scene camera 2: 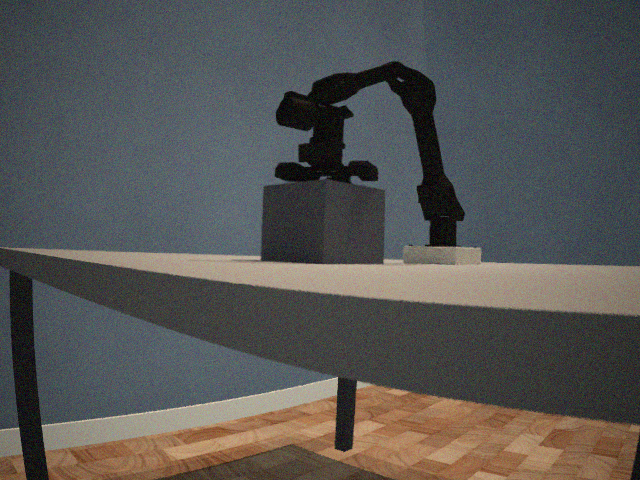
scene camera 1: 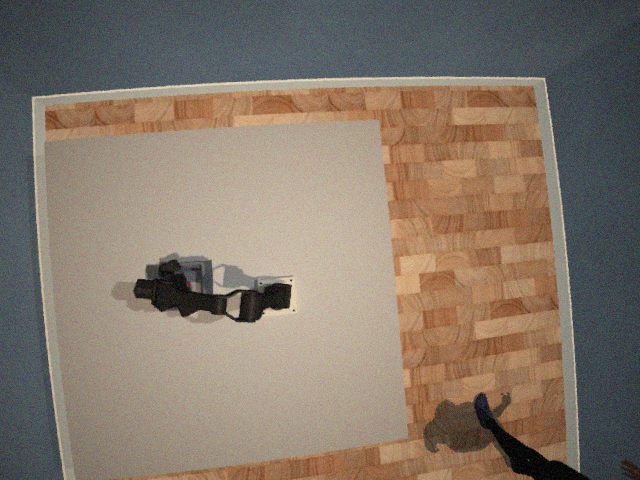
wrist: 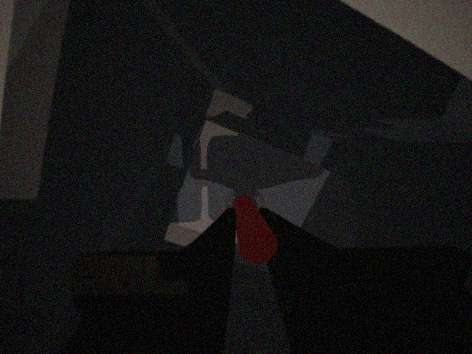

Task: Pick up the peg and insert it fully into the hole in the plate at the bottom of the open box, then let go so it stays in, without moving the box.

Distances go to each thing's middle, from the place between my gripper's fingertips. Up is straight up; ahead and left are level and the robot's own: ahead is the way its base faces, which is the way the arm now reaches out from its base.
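There is the grey box [wrist: 109, 109], and I see my gripper 1 cm above it. The pale plate [wrist: 226, 164] is 5 cm below my hand, while the red peg [wrist: 257, 243] is right at my hand.
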